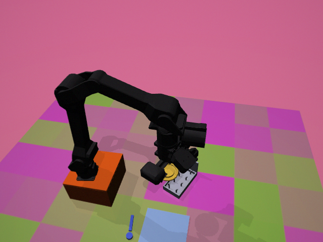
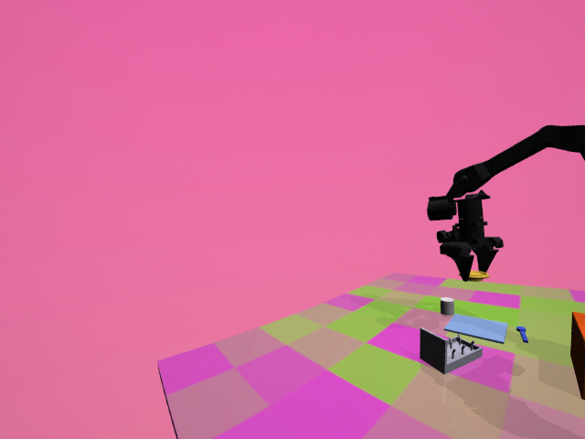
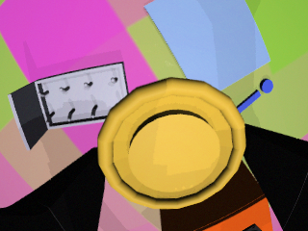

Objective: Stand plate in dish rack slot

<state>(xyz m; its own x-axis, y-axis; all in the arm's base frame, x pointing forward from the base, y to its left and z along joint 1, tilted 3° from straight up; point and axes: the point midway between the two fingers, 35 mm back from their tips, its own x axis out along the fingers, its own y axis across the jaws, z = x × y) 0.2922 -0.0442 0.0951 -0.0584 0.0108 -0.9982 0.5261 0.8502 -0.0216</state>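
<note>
My gripper tip is 150 mm above the grey dish rack, 90 mm to the right of it and 50 mm short of it. Round my gripper tip: light blue mat 170 mm below, 100 mm to the right, 10 mm behind; then blue spoon 170 mm below, 120 mm behind, 110 mm to the right; then yellow plate 10 mm above.
</note>
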